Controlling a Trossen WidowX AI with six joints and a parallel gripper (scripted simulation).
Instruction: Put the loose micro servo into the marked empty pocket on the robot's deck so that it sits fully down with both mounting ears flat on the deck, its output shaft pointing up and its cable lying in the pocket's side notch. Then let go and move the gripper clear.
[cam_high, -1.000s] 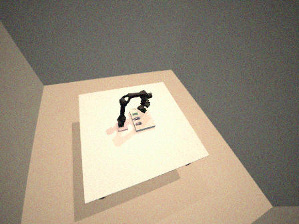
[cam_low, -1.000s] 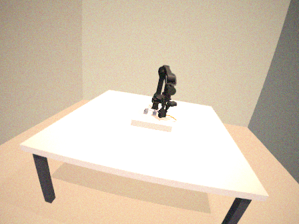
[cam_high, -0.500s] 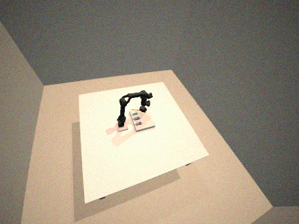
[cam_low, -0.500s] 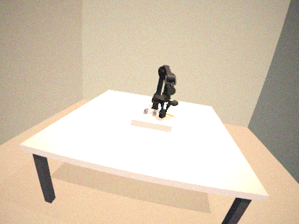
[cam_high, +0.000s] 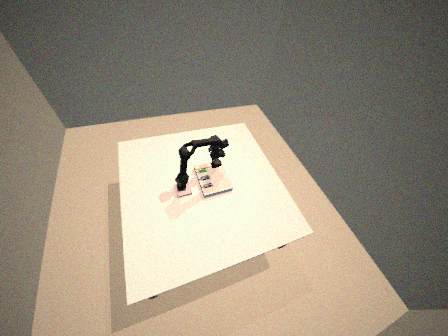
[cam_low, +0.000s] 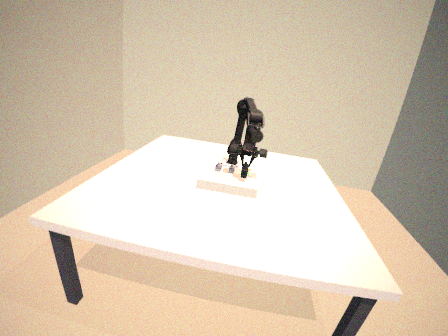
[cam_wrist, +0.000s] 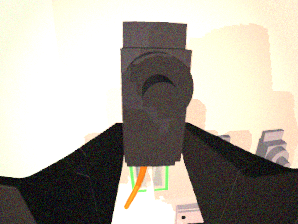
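Now: the pale deck 20 mm ahead of my gripper tip, 70 mm to the right of it and 100 mm below it.
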